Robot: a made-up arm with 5 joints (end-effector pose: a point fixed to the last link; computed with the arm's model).
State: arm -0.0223 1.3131 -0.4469 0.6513 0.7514
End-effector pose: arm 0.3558 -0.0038 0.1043 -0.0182 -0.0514 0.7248
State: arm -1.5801 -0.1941 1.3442 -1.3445 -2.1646
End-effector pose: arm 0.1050 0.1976 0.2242 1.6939 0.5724 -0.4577
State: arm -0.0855 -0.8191 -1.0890 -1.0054 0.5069
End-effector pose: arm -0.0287 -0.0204 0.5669 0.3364 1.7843 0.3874
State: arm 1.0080 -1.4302 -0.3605 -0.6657 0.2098
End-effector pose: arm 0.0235 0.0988 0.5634 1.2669 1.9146 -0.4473
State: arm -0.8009 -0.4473 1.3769 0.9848 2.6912
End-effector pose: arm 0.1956 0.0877 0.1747 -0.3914 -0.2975 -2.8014
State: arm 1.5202 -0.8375 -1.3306 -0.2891 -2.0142
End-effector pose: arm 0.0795 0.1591 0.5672 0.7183 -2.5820 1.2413
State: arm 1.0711 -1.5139 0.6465 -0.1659 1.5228
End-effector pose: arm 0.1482 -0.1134 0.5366 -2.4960 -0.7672 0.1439
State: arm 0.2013 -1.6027 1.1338 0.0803 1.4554
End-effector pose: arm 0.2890 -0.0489 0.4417 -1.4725 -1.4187 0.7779
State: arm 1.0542 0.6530 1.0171 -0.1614 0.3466
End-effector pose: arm 0.1380 -0.0913 0.1011 -0.0398 -0.0496 -0.7560
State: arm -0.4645 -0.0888 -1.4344 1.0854 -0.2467
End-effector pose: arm 0.2062 0.0439 0.6043 0.7455 -1.8669 0.1080
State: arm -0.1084 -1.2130 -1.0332 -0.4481 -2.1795
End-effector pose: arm -0.1006 -0.0312 0.5249 -2.1087 0.8978 -1.2583
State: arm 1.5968 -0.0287 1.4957 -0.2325 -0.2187
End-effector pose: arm 0.0847 -0.1110 0.1334 -0.2405 -0.3069 -1.8443
